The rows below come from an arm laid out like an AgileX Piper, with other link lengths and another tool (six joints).
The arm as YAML. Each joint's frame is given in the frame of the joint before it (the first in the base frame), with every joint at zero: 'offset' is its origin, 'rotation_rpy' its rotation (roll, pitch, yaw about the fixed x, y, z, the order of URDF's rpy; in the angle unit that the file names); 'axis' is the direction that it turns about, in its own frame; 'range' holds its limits. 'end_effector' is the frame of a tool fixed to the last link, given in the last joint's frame.
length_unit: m
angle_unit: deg
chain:
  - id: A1
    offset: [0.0, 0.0, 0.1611]
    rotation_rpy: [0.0, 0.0, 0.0]
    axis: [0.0, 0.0, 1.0]
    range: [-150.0, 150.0]
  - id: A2
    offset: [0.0, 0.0, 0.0]
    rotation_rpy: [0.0, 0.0, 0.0]
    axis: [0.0, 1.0, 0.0]
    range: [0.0, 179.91]
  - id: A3
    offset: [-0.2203, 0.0, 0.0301]
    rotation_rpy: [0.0, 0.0, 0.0]
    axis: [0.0, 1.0, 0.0]
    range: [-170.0, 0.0]
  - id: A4
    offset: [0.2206, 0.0, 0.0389]
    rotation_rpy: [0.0, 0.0, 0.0]
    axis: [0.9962, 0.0, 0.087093]
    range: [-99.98, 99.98]
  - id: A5
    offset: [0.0, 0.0, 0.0]
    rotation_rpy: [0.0, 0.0, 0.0]
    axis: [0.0, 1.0, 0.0]
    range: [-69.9, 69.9]
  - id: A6
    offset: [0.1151, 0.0, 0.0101]
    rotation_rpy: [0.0, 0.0, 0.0]
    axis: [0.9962, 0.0, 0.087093]
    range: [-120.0, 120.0]
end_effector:
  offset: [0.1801, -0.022, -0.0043]
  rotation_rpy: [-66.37, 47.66, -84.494]
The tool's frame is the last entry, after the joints.
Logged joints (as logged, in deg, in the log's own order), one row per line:
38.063 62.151 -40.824 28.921 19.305 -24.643
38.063 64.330 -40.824 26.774 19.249 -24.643
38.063 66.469 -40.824 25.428 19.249 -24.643
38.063 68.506 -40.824 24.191 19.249 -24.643
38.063 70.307 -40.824 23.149 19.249 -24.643
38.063 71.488 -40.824 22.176 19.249 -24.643
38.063 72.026 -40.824 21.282 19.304 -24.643
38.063 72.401 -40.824 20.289 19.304 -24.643
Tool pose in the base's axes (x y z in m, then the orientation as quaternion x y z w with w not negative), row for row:
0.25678 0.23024 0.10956 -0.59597 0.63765 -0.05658 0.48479
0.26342 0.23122 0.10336 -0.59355 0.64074 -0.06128 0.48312
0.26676 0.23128 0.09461 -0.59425 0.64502 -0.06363 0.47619
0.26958 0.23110 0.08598 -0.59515 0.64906 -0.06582 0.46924
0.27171 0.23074 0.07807 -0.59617 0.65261 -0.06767 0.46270
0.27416 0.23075 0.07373 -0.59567 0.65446 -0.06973 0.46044
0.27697 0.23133 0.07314 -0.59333 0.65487 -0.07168 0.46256
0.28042 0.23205 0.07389 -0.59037 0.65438 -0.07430 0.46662
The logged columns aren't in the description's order. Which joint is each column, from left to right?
Columns, left to right: A1, A2, A3, A5, A4, A6.
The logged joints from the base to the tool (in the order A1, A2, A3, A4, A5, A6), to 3 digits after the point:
38.063 62.151 -40.824 19.305 28.921 -24.643
38.063 64.330 -40.824 19.249 26.774 -24.643
38.063 66.469 -40.824 19.249 25.428 -24.643
38.063 68.506 -40.824 19.249 24.191 -24.643
38.063 70.307 -40.824 19.249 23.149 -24.643
38.063 71.488 -40.824 19.249 22.176 -24.643
38.063 72.026 -40.824 19.304 21.282 -24.643
38.063 72.401 -40.824 19.304 20.289 -24.643

